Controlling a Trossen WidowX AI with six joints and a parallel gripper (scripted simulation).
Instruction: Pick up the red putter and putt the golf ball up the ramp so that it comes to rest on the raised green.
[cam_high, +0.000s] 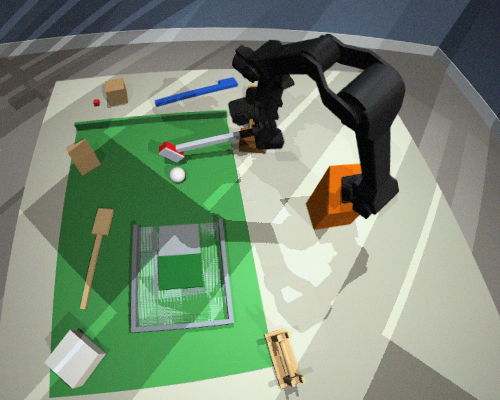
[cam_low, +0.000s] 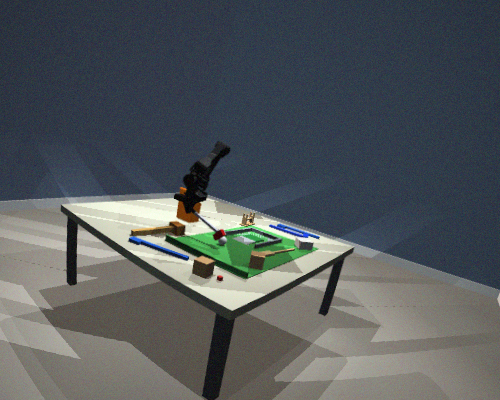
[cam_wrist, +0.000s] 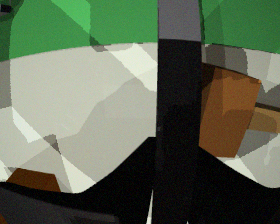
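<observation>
Right now my gripper tip is 12 cm short of the red putter, 1 cm to the left of it and 1 cm above it. Also, from my gripper tip: green mat 30 cm ahead, 15 cm to the left, 10 cm below; then wooden stand 6 cm ahead, 52 cm to the left, 7 cm below; then white golf ball 22 cm ahead, 3 cm to the left, 8 cm below.
</observation>
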